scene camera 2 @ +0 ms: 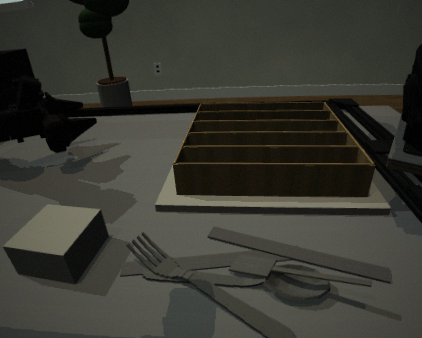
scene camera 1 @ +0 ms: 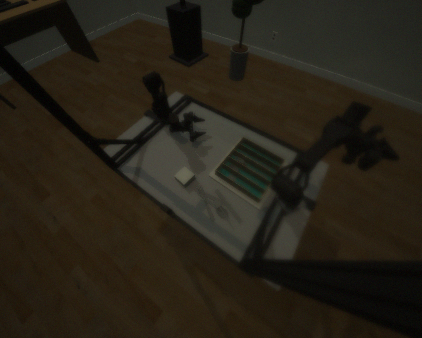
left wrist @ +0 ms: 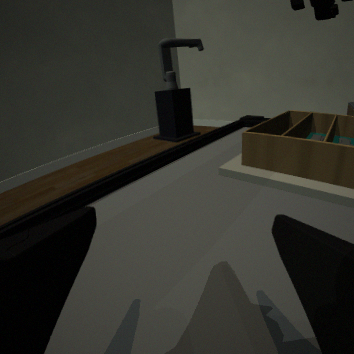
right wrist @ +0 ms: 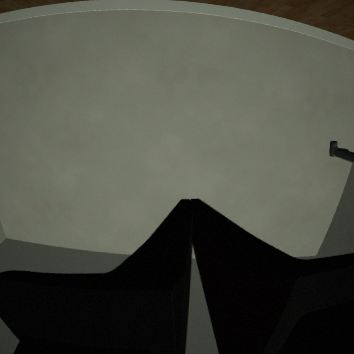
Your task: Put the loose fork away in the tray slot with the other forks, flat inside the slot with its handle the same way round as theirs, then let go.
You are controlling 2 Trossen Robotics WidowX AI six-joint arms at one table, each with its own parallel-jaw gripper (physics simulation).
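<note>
The loose fork (scene camera 2: 172, 268) lies on the table at the front in scene camera 2, tines to the upper left, handle to the lower right, across a flat piece of cutlery. The wooden tray (scene camera 2: 275, 180) (left wrist: 300, 160) (scene camera 1: 238, 186) has long parallel slots with teal bottoms. Pale things show in two slots in the left wrist view; which slot holds the forks I cannot tell. My left gripper (scene camera 1: 204, 126) (scene camera 2: 89, 112) (left wrist: 186, 220) is open and empty above the table, apart from tray and fork. My right gripper (scene camera 1: 397, 158) (right wrist: 189, 207) is shut and empty, raised beyond the table's right edge.
A pale square block (scene camera 1: 184, 176) (scene camera 2: 55, 230) stands left of the fork. A flat strip-like piece (scene camera 2: 300, 252), a spoon (scene camera 2: 300, 287) and a small flat-headed piece (scene camera 2: 252, 265) lie right of the fork head. The tray stands on a white board (scene camera 2: 275, 204). Dark rails edge the table.
</note>
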